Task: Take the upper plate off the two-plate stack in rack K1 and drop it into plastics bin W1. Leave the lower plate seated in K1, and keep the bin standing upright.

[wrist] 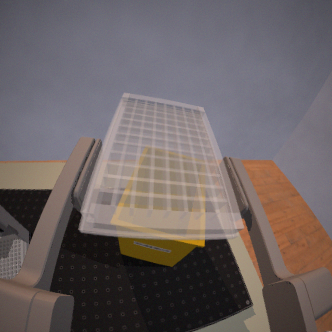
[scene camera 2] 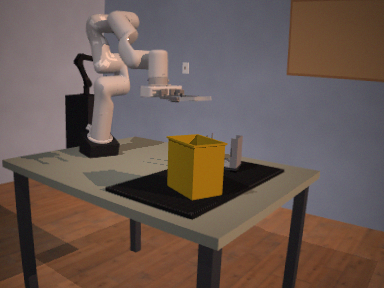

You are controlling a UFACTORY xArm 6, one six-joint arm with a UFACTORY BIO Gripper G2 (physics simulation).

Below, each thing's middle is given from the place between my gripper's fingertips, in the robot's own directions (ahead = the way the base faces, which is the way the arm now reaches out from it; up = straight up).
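Clear gridded plate [wrist: 159,174]: my gripper 1 cm short of it. Yellow bin W1 [scene camera 2: 195,163]: from my hand, 6 cm ahead, 6 cm to the right, 22 cm below.
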